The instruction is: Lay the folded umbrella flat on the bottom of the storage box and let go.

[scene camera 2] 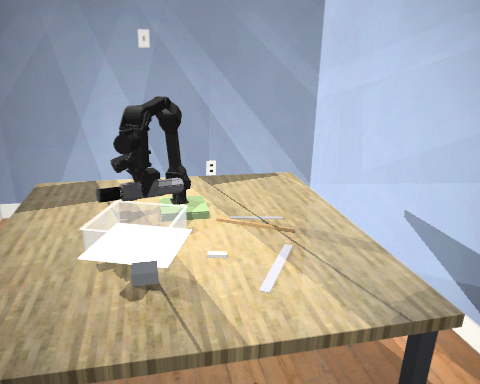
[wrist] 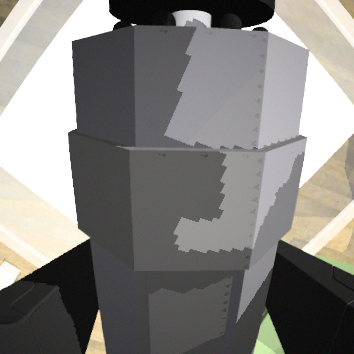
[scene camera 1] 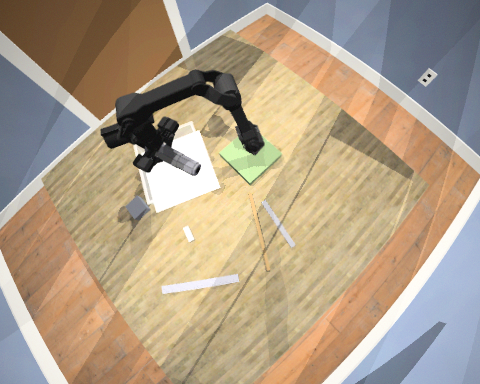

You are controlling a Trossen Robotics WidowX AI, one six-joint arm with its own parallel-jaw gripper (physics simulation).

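Seen in the pictures: gripper, between the fingertips: [scene camera 2: 142, 194] [wrist: 179, 243] [scene camera 1: 166, 154]; arm's base, origin of its link: [scene camera 2: 179, 201] [scene camera 1: 253, 145].
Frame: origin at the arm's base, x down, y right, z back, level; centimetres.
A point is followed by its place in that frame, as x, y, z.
Note:
The folded grey umbrella [scene camera 1: 181, 161] {-17.7, 9.1, -25.8} [scene camera 2: 165, 187] {-16.0, 9.9, -28.0} [wrist: 195, 200] {-18.5, 20.9, -27.9} hangs above the storage box. It lies roughly level in the scene camera 2 view, with its black handle [scene camera 2: 109, 194] {-16.4, 27.6, -31.2} at the left. My gripper [scene camera 1: 158, 149] {-14.1, 17.4, -27.1} [scene camera 2: 146, 188] {-14.1, 17.4, -27.1} [wrist: 179, 243] {-14.1, 17.4, -27.1} is shut on the umbrella's grey body, one finger on each side. The storage box [scene camera 1: 200, 187] {-1.0, 4.6, -27.1} [scene camera 2: 135, 245] {-2.5, 21.6, -40.2} [wrist: 40, 125] {2.9, 17.2, -40.0} has a white bottom and see-through walls. Its bottom shows behind the umbrella in the wrist view. The arm and umbrella hide part of the box in the scene camera 1 view.
A green slab [scene camera 1: 250, 170] {0.0, -5.8, -9.2} [scene camera 2: 200, 214] {1.3, -5.5, -13.1} lies under the arm's base, beside the box. A grey block [scene camera 1: 136, 208] {-0.3, 19.7, -50.4} [scene camera 2: 144, 274] {-0.1, 20.8, -53.7} and a small white block [scene camera 1: 188, 233] {2.1, -3.1, -43.6} [scene camera 2: 217, 254] {2.1, -2.9, -44.7} are near the box. A wooden stick [scene camera 1: 259, 232] {2.1, -23.7, -25.7} and two pale strips [scene camera 1: 278, 223] {3.1, -27.2, -18.3} [scene camera 1: 200, 284] {3.1, -19.3, -55.0} lie farther off.

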